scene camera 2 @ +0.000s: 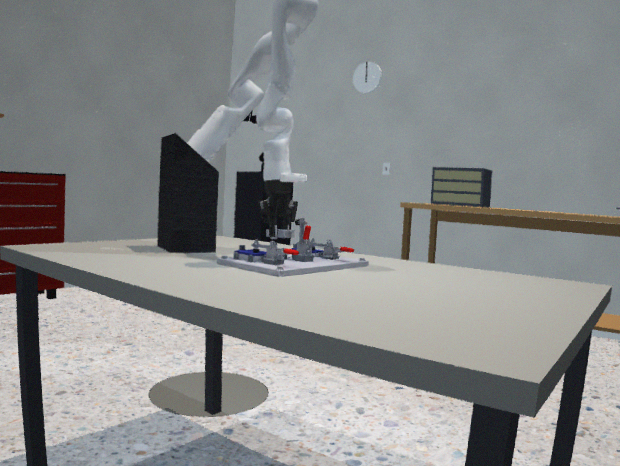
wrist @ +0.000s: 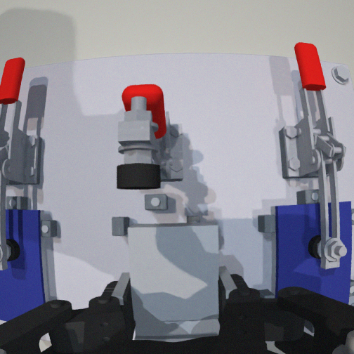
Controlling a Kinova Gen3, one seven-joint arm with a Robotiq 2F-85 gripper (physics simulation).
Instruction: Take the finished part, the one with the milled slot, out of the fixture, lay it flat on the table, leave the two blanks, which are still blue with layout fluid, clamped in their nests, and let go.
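Frame: origin at the arm's base, x ahead, y left, z up, level; centimetres.
Seen in the pictures: gripper, between the fingertips: (scene camera 2: 280,238); arm's base, origin of its link: (scene camera 2: 193,159).
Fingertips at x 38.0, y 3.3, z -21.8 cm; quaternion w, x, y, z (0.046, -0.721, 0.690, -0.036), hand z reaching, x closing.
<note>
Pixels of each thing's middle, then the offset from my fingertips to it. "spot": a spot on its surface instead. Level surfaces: height alone.
- finished part, middle of its body: (scene camera 2: 280,233) dx +0.0, dy +0.0, dz +1.5 cm
- fixture plate, a spot on its surface: (scene camera 2: 320,269) spot: dx +16.7, dy -1.9, dz -6.0 cm
- blank, middle of its body: (scene camera 2: 253,254) dx +0.3, dy -9.8, dz -3.8 cm
- middle clamp, a spot on its surface: (scene camera 2: 303,240) spot: dx +7.2, dy +1.7, dz +0.2 cm
- grey table, height of its surface: dz -6.6 cm
My gripper (scene camera 2: 281,234) (wrist: 174,286) is shut on the finished part (scene camera 2: 285,233) (wrist: 174,260), a pale grey block, and holds it above the fixture plate (scene camera 2: 320,269) (wrist: 220,100). I cannot make out its slot. In the wrist view, one blue blank (wrist: 24,280) is at the left and the other blue blank (wrist: 296,270) at the right, each under a lowered clamp. Blue also shows on a blank (scene camera 2: 250,252) in the scene view. The middle clamp (scene camera 2: 303,240) (wrist: 137,132) stands raised, its black pad (wrist: 138,176) just beyond the part in the wrist view.
Red clamp handles (scene camera 2: 291,251) (scene camera 2: 346,249) (wrist: 11,80) (wrist: 310,66) stick out over the plate. The fixture stands on the grey table (scene camera 2: 400,310). A tall black block (scene camera 2: 187,200) stands left of the fixture, and another dark upright panel (scene camera 2: 248,205) is behind the arm.
</note>
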